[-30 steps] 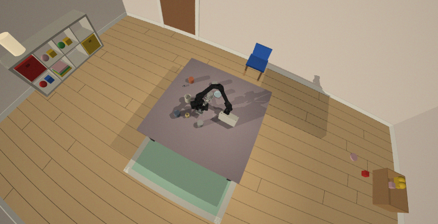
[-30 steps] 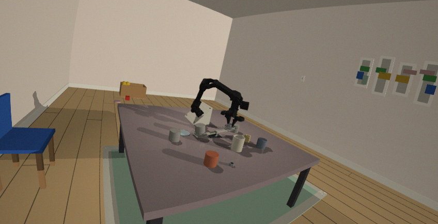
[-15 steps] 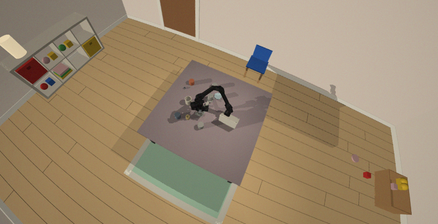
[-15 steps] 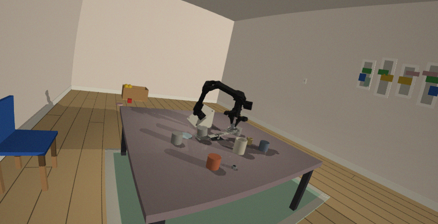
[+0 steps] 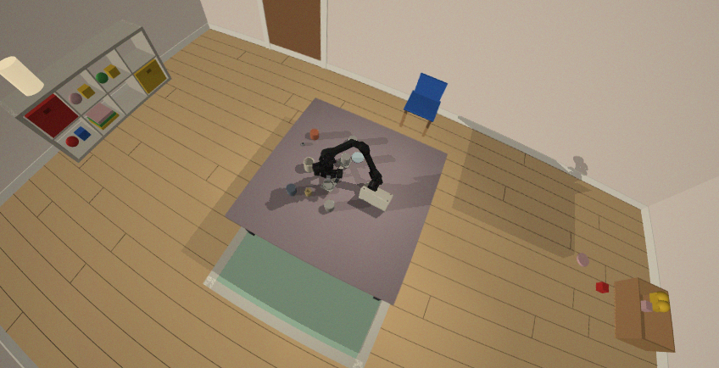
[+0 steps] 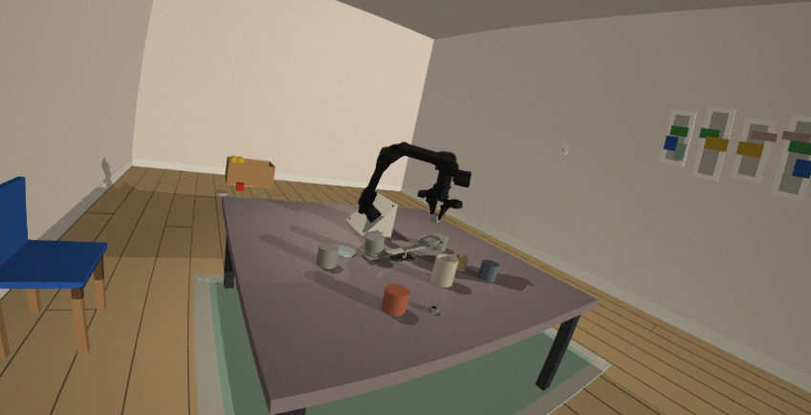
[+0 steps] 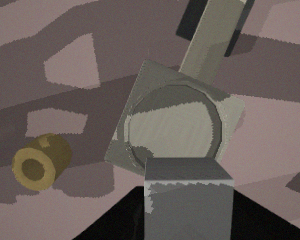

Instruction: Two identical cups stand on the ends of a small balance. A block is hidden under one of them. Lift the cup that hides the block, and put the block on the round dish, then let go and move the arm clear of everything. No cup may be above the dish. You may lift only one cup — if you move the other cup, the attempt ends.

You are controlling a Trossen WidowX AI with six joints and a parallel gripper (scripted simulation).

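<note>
Right now the pale blue round dish is 30 mm behind my gripper tip, 360 mm to the right of it and 170 mm below it. Also, from my gripper tip: grey block: right at my gripper tip; cream cup: 220 mm ahead, 60 mm to the right, 130 mm below; balance: 10 mm ahead, 120 mm to the right, 130 mm below.
</note>
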